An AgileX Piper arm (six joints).
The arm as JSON. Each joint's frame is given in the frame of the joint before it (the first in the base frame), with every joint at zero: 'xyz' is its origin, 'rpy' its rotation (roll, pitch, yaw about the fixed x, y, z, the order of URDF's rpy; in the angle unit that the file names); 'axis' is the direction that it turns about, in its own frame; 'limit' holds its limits. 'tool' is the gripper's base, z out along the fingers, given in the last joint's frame.
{
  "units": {
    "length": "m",
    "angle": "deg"
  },
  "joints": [
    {
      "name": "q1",
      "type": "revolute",
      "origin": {
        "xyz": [
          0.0,
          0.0,
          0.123
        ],
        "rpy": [
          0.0,
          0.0,
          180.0
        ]
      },
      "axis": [
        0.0,
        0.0,
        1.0
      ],
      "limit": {
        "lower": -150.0,
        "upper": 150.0
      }
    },
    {
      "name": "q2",
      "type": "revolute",
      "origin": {
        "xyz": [
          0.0,
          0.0,
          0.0
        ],
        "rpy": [
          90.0,
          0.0,
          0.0
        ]
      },
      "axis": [
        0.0,
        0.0,
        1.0
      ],
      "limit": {
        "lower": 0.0,
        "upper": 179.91
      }
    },
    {
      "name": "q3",
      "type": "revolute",
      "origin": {
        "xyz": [
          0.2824,
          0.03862,
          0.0
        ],
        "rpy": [
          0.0,
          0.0,
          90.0
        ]
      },
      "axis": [
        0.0,
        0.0,
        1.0
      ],
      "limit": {
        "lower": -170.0,
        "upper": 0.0
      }
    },
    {
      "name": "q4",
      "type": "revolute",
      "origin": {
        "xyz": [
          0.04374,
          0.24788,
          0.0
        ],
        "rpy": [
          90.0,
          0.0,
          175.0
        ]
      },
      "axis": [
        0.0,
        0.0,
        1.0
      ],
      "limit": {
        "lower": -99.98,
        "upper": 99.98
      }
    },
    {
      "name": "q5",
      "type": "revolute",
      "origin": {
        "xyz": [
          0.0,
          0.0,
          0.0
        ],
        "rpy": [
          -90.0,
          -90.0,
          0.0
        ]
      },
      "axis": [
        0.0,
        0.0,
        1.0
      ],
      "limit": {
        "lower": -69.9,
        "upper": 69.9
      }
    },
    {
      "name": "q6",
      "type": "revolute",
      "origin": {
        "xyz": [
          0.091,
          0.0,
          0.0
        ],
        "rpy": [
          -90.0,
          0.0,
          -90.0
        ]
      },
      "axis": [
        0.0,
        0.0,
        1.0
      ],
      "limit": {
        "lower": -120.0,
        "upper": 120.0
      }
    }
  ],
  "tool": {
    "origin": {
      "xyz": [
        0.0,
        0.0,
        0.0
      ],
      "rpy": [
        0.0,
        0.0,
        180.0
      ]
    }
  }
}
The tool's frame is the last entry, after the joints.
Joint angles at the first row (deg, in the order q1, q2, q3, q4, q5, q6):
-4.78 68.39 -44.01 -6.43 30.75 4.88
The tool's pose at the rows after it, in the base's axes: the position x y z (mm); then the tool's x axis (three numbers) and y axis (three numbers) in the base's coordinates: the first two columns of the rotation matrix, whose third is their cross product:
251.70 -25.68 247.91 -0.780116 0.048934 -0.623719 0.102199 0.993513 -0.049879
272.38 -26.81 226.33 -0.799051 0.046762 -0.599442 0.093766 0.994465 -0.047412
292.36 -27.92 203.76 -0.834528 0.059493 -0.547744 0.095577 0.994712 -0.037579
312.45 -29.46 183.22 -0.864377 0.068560 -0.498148 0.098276 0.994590 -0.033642
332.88 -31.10 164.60 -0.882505 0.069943 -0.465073 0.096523 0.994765 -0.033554
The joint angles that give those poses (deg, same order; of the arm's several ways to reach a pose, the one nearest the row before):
-4.78 74.10 -44.04 -6.56 26.46 4.95
-4.78 80.64 -45.00 -6.62 22.61 4.97
-4.78 87.55 -47.24 -5.97 21.57 4.97
-4.78 94.19 -50.46 -5.75 21.48 5.15
-4.78 100.39 -54.17 -5.71 21.15 5.11

